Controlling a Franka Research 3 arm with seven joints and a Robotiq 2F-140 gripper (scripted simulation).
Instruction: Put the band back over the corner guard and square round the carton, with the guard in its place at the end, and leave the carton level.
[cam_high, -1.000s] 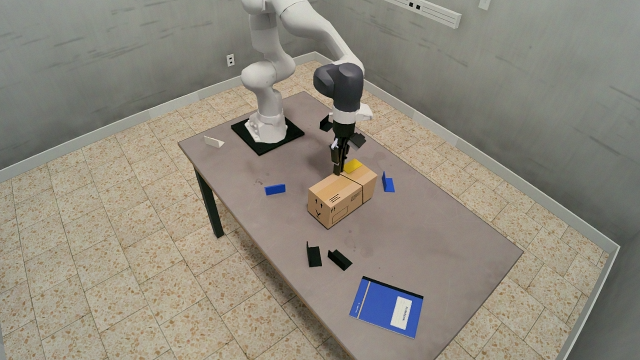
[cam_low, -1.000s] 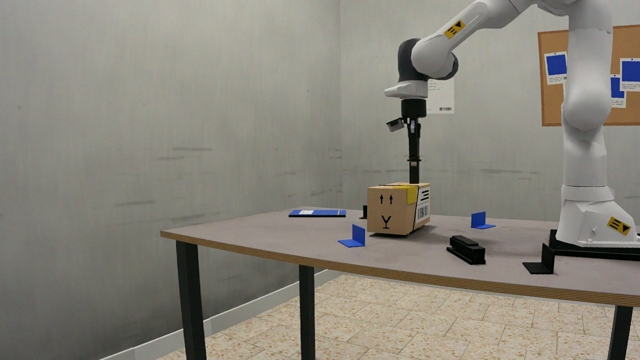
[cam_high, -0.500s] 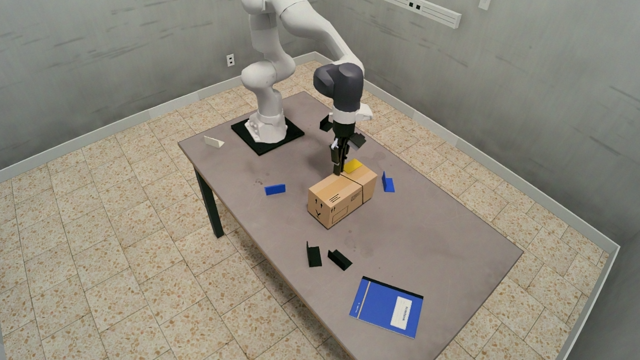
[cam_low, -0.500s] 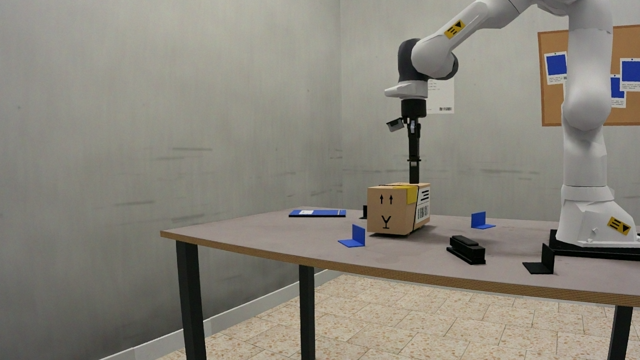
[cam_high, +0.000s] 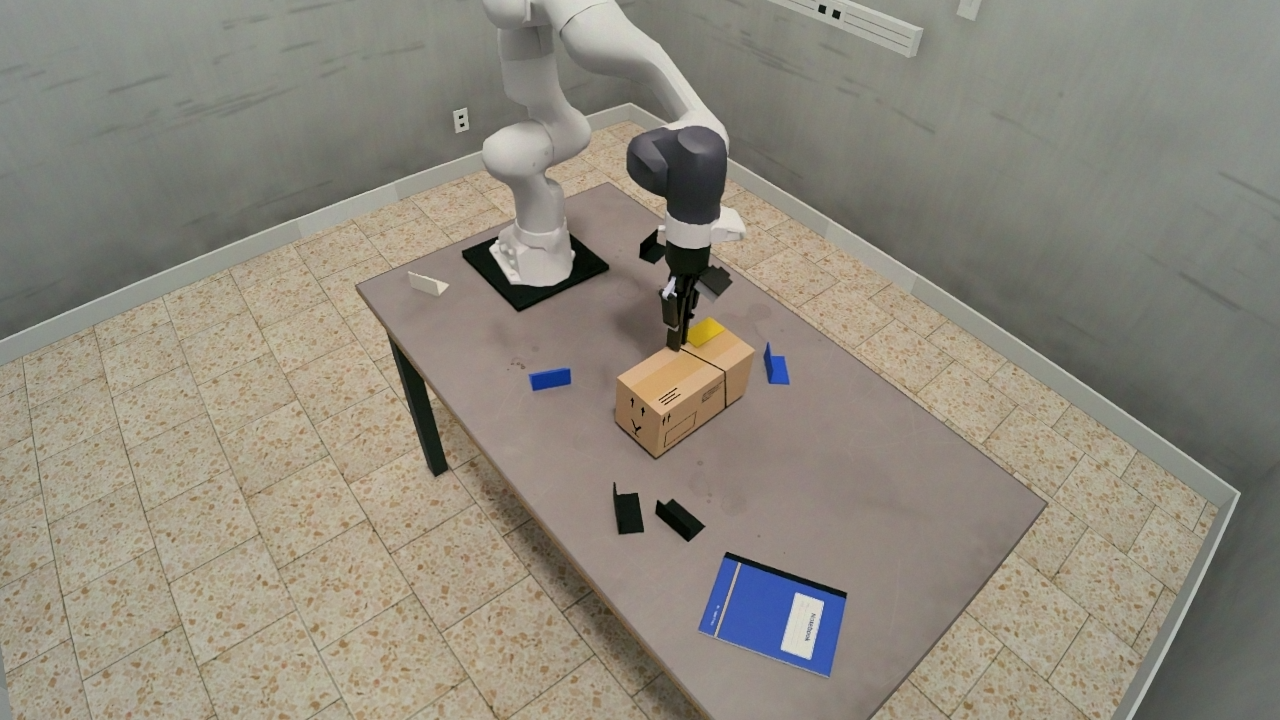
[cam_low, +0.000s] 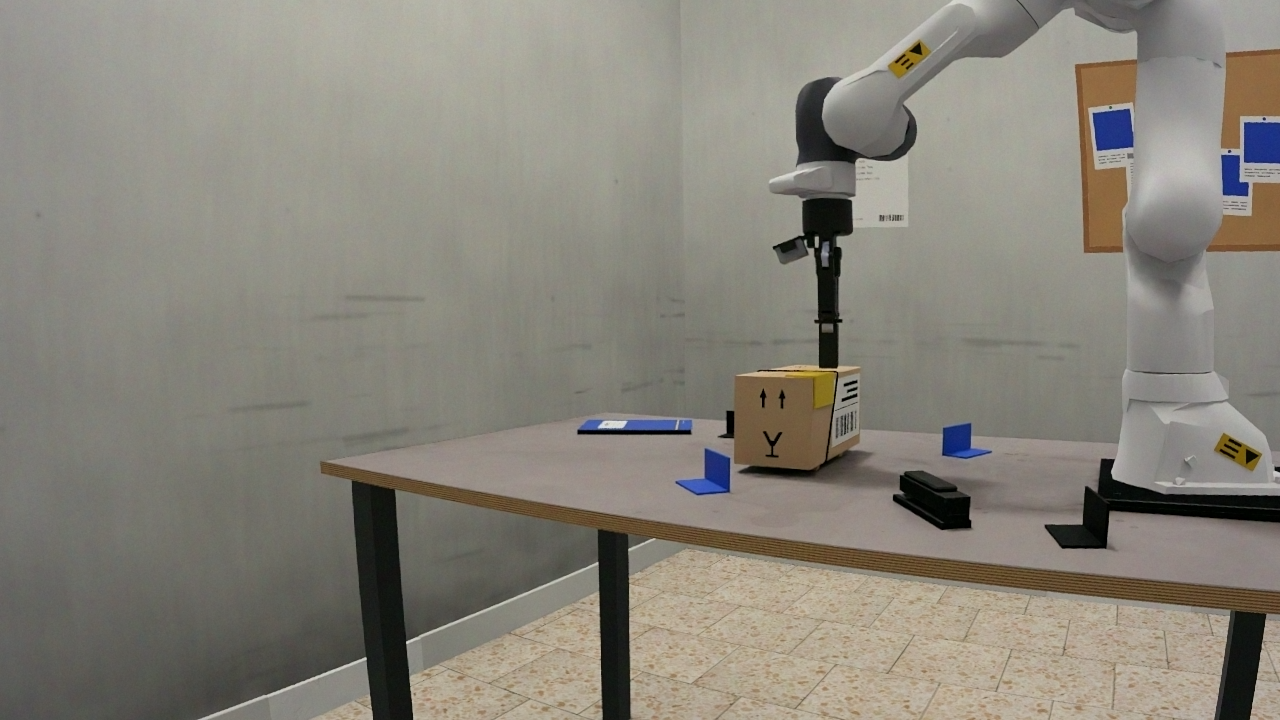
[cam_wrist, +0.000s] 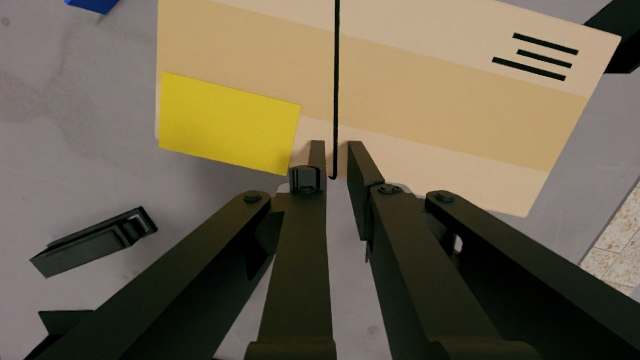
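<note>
Right now my hand is 7 cm to the right of the yellow corner guard, 5 cm above it and 1 cm past it. Round my hand: brown carton (10 cm below, 5 cm ahead, 1 cm to the right); then blue notebook (46 cm ahead, 19 cm to the right, 17 cm below).
</note>
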